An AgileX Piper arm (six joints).
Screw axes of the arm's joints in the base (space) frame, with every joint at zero. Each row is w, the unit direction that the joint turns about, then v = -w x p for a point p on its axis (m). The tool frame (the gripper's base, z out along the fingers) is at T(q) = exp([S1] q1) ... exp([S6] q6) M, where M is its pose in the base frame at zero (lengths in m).
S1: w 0 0 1 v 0 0 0
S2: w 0 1 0 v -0.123 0 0
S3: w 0 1 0 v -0.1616 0 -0.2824
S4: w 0.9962 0 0.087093 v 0 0.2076 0
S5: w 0 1 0 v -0.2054 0 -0.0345
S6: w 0.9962 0 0.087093 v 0 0.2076 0
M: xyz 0.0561 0 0.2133 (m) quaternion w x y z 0.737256 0 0.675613 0
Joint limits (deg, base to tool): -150..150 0..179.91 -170..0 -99.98..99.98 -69.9..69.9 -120..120
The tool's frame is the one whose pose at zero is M.
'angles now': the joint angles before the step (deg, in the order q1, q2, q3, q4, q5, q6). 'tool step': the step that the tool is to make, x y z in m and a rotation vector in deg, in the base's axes. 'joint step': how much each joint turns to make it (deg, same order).
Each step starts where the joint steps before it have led.
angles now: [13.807 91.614 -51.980 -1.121 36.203 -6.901]
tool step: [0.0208 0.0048 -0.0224 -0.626 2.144 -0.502]
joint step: [0.018 6.837 -3.163 -0.482 -1.430 0.877]
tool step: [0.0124 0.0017 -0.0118 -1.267 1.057 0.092]
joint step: [0.026 3.822 -2.359 -1.622 -0.110 0.999]
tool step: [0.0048 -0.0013 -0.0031 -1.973 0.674 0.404]
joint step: [0.020 1.356 -1.251 -2.649 1.085 1.292]
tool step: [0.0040 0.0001 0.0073 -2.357 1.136 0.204]
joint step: [0.390 0.226 -2.442 -2.622 4.035 1.480]
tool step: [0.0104 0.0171 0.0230 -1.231 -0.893 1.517]
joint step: [2.710 0.124 -6.096 -1.470 5.660 1.324]
